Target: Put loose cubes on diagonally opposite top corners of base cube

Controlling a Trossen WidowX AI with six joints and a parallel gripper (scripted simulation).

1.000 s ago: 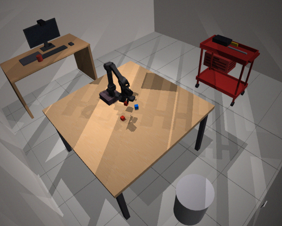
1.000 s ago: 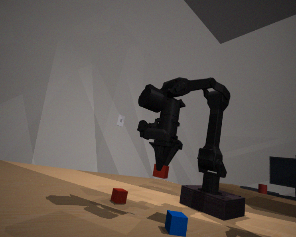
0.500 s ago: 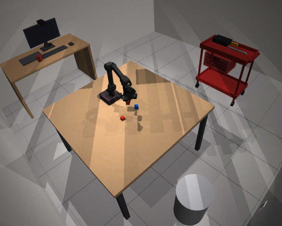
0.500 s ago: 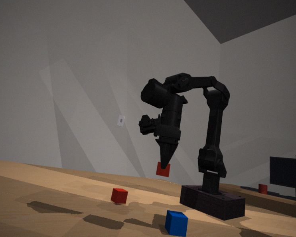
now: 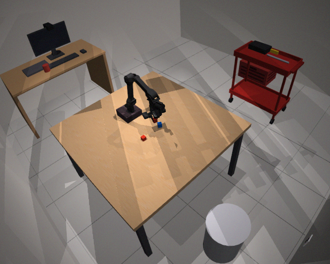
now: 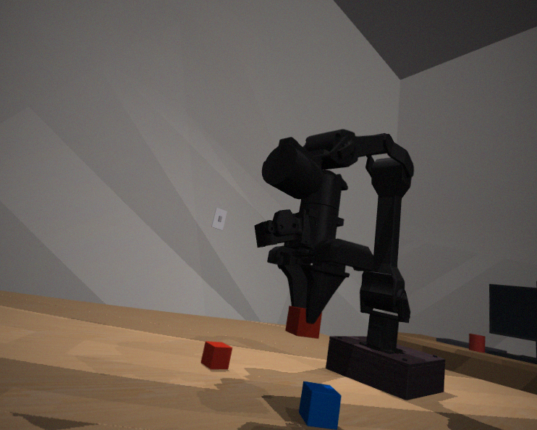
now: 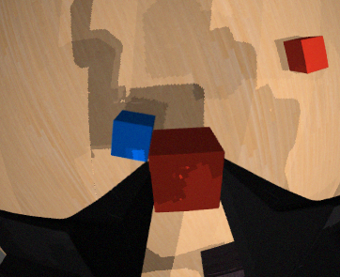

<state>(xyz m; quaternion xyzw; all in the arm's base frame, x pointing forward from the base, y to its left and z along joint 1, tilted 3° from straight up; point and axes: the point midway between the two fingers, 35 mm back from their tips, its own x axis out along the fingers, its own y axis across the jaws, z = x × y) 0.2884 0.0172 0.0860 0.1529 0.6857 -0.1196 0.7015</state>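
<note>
The blue cube lies 8 cm below my gripper tip and 4 cm to the left of it.
</note>
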